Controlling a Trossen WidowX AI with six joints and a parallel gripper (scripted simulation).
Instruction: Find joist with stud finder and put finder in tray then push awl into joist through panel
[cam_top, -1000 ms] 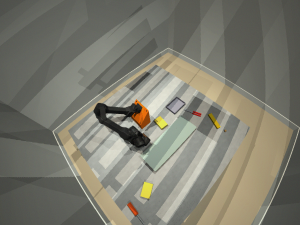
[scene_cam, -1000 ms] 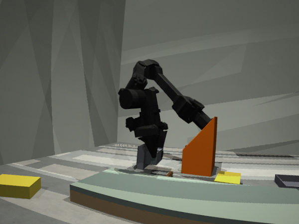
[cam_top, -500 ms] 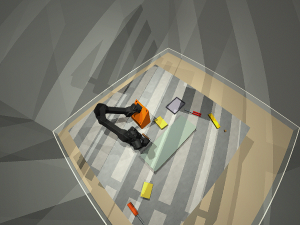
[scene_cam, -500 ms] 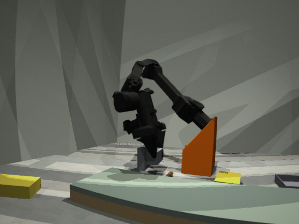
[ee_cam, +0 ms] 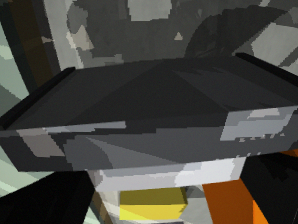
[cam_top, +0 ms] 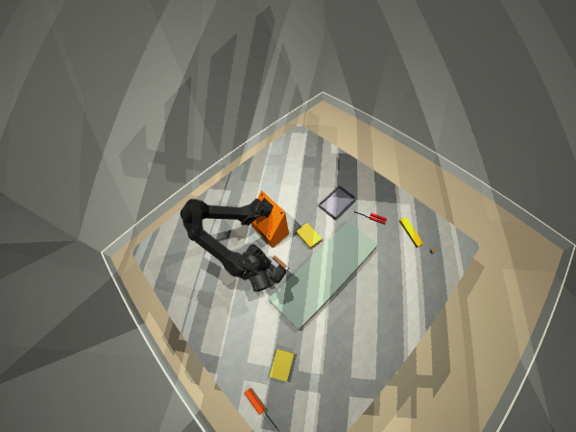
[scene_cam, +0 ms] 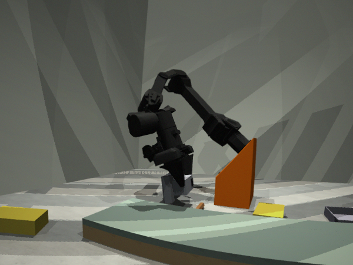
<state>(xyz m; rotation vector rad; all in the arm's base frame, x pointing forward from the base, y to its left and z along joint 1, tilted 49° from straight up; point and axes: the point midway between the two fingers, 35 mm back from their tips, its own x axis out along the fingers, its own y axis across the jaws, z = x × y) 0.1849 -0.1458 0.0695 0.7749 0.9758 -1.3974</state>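
The stud finder lies 1 cm behind my gripper tip and 1 cm to the right of it. From my gripper tip the other things lie so: awl: 3 cm ahead, 4 cm to the left, 7 cm below; then yellow bar: 34 cm ahead, 60 cm to the left, 7 cm below; then dark-rimmed tray: 4 cm behind, 47 cm to the left, 6 cm below.
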